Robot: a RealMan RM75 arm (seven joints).
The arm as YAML. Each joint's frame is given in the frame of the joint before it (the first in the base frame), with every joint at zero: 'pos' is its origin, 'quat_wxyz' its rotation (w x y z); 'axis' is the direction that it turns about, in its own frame. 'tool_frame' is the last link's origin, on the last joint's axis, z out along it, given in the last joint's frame.
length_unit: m
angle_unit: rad
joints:
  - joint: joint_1
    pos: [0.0, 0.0, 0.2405]
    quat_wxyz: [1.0, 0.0, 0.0, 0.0]
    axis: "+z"
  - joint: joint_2
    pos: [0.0, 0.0, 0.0]
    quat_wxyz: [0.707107, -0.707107, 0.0, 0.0]
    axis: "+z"
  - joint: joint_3
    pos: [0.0, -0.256, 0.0]
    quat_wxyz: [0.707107, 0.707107, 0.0, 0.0]
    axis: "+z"
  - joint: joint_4
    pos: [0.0, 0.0, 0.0]
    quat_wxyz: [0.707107, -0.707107, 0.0, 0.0]
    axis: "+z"
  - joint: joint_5
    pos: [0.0, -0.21, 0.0]
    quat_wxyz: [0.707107, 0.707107, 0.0, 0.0]
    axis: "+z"
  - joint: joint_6
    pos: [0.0, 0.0, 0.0]
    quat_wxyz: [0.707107, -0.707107, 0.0, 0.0]
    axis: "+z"
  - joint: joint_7
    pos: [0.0, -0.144, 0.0]
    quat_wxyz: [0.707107, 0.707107, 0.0, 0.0]
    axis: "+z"
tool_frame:
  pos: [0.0, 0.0, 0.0]
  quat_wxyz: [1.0, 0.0, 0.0, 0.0]
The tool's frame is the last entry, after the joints.
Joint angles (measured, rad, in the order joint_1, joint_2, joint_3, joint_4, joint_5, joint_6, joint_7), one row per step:
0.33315 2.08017 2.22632 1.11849 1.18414 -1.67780 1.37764
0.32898 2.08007 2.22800 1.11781 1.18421 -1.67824 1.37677
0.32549 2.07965 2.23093 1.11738 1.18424 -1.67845 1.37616
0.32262 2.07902 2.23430 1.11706 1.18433 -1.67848 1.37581
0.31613 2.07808 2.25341 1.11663 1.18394 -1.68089 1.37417
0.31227 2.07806 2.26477 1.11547 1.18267 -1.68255 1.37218
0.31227 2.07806 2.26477 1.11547 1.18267 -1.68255 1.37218
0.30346 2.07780 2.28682 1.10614 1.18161 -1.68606 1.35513
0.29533 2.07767 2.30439 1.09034 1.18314 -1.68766 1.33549
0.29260 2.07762 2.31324 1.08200 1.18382 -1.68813 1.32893
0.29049 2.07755 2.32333 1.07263 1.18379 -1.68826 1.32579
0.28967 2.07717 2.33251 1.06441 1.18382 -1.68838 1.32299
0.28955 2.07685 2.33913 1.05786 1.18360 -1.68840 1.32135
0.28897 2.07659 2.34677 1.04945 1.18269 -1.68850 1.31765
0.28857 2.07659 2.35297 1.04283 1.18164 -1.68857 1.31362
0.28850 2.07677 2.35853 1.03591 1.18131 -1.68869 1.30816
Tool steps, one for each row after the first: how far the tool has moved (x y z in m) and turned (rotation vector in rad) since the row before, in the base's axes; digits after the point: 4 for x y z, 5 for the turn. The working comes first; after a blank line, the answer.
Tool pose at each row, in the base's axes (x y z in m, rotation vector in rad; the steps are taken from these numbers as rounded here):
0.2499 0.2990 0.0393 -2.83638 0.19794 0.45151
0.2513 0.2980 0.0396 -2.83436 0.20413 0.45144
0.2527 0.2972 0.0401 -2.83097 0.21001 0.45119
0.2540 0.2966 0.0409 -2.82703 0.21542 0.45087
0.2578 0.2954 0.0444 -2.80930 0.23159 0.45393
0.2602 0.2945 0.0461 -2.79975 0.24121 0.45543
0.2602 0.2945 0.0461 -2.79975 0.24121 0.45543
0.2658 0.2918 0.0485 -2.78237 0.25085 0.46029
0.2713 0.2888 0.0493 -2.76817 0.26075 0.46942
0.2737 0.2877 0.0496 -2.76109 0.26897 0.47510
0.2762 0.2867 0.0499 -2.75319 0.28312 0.48163
0.2782 0.2861 0.0503 -2.74607 0.29399 0.48737
0.2796 0.2857 0.0505 -2.74124 0.30248 0.49175
0.2815 0.2850 0.0506 -2.73619 0.31157 0.49618
0.2829 0.2845 0.0505 -2.73225 0.31733 0.49932
0.2841 0.2840 0.0503 -2.72878 0.32050 0.50335

0.0014 -0.0010 0.0003 0.00092 0.00063 -0.00449
0.0014 -0.0008 0.0005 0.00231 0.00054 -0.00457
0.0013 -0.0006 0.0008 0.00292 0.00047 -0.00437
0.0038 -0.0012 0.0035 0.01409 0.00443 -0.01380
0.0024 -0.0009 0.0017 0.00739 0.00240 -0.00809
0.0000 0.0000 0.0000 0.00000 0.00000 0.00000
0.0056 -0.0027 0.0024 0.01465 0.00503 -0.00928
0.0055 -0.0030 0.0008 0.01110 0.00796 -0.00829
0.0024 -0.0011 0.0003 0.00476 0.00517 -0.00617
0.0025 -0.0010 0.0003 0.00424 0.00653 -0.01018
0.0020 -0.0006 0.0004 0.00415 0.00558 -0.00795
0.0014 -0.0004 0.0002 0.00251 0.00428 -0.00607
0.0019 -0.0007 0.0001 0.00255 0.00441 -0.00651
0.0014 -0.0005 -0.0001 0.00228 0.00305 -0.00425
0.0012 -0.0005 -0.0002 0.00233 0.00332 -0.00230

